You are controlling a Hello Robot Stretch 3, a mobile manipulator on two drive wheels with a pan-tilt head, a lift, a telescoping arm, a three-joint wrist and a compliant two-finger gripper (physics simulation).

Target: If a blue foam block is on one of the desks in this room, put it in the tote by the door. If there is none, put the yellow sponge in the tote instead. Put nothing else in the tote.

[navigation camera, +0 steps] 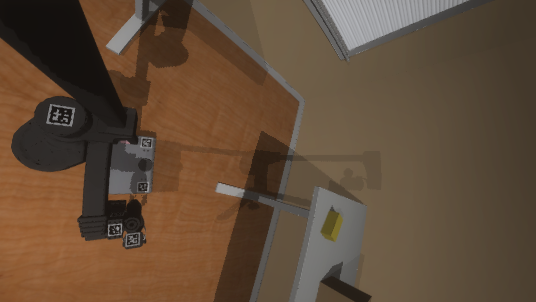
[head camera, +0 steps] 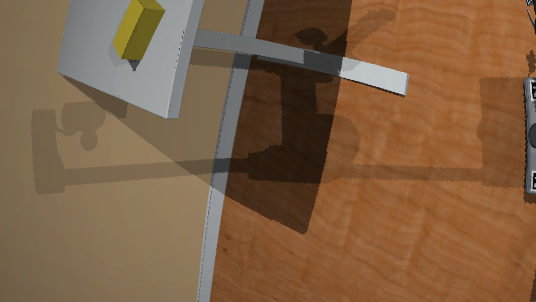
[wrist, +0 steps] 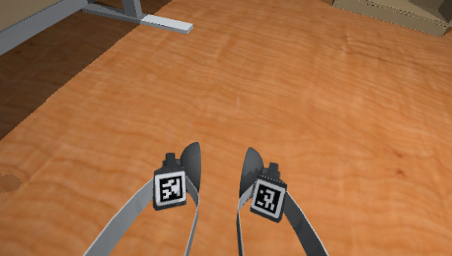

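A yellow sponge [head camera: 137, 32] [navigation camera: 332, 227] lies near the end of a white desk top [head camera: 160, 75] [navigation camera: 324, 255], which stands against the tan wall. My gripper [wrist: 221, 162] is open in the wrist view, with wood floor showing between its two fingertips. In the navigation view the wrist is folded in beside the robot's base, well away from the desk. A blue foam block does not show in these views. The tote does not show in these views either.
The desk's foot [head camera: 375, 77] [navigation camera: 227, 189] [wrist: 167, 24] juts onto the floor. Another foot [navigation camera: 124, 37] stands at the upper left of the navigation view. A brown box [navigation camera: 346, 289] is on the desk beyond the sponge. A tan object [wrist: 392, 14] stands at the wrist view's upper right.
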